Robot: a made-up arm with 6 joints.
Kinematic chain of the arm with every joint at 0, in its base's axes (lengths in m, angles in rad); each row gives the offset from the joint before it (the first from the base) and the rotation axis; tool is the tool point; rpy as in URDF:
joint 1: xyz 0.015 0 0.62 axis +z
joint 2: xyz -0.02 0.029 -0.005 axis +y
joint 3: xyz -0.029 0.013 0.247 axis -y
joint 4: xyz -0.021 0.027 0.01 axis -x
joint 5: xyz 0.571 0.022 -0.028 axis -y
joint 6: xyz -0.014 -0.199 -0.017 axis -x
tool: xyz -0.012 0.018 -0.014 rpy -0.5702 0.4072 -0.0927
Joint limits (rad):
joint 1: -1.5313..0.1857
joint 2: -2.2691..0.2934
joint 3: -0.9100..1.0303
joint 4: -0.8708..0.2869
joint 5: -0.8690..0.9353
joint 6: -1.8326..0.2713
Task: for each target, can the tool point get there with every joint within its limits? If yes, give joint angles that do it. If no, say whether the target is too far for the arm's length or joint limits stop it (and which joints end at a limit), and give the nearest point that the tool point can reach.
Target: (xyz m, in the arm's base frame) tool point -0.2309 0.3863 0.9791
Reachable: yes | joints -1.1349 -1.9646 0.1983 -0.5053 -0.0858 -1.4872
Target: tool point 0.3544 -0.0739 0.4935
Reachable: yes | joints -0.1246 0.0437 -0.4901 -0.6068 -0.1969 -0.0773
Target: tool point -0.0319 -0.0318 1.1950
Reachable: yes | joints 0.0404 -1.1362 0.2739 -0.6757 0.6318 -1.4923
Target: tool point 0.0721 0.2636 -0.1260
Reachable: no: joint limits stop it (at a limit: joint 1, joint 2, joint 3, joint 4, joint 5, joint 6) | nearest point 0.0871 0.0310 0.2769 | short by 0.465 m
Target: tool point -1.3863 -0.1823 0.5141
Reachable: no: too far | nearest point -0.7764 -0.1030 0.5587 | short by 0.617 m
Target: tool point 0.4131 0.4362 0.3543
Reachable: no: joint limits stop it (at a limit: joint 1, joint 2, joint 4, joint 5) | nearest point 0.4159 0.0931 0.4227 | short by 0.350 m
